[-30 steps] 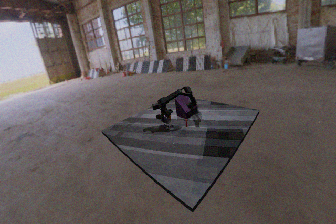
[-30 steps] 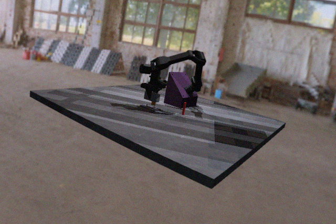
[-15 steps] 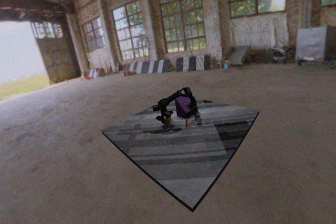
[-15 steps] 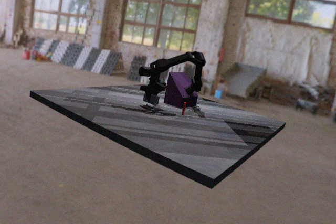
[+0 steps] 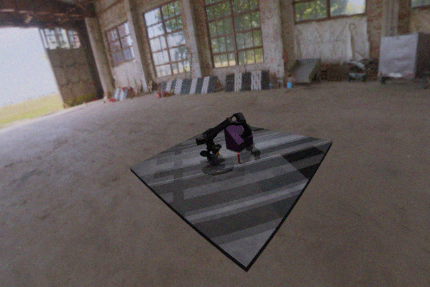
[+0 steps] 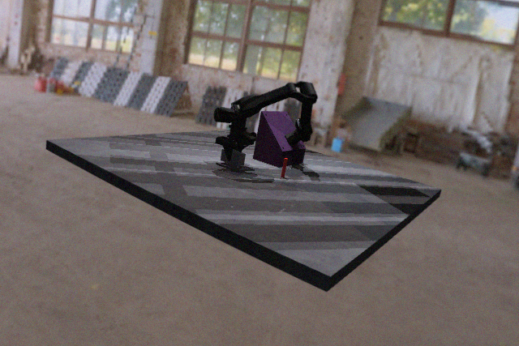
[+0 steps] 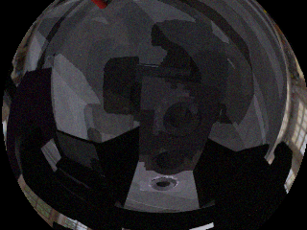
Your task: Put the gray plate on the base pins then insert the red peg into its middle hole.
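Now: the base 2 cm below my gripper tip. The rest, counted from my gripper tip: gray plate: 3 cm above; then orange peg: 12 cm behind, 5 cm to the right, 1 cm above; then red peg: 20 cm to the left, 9 cm behind, 1 cm above.
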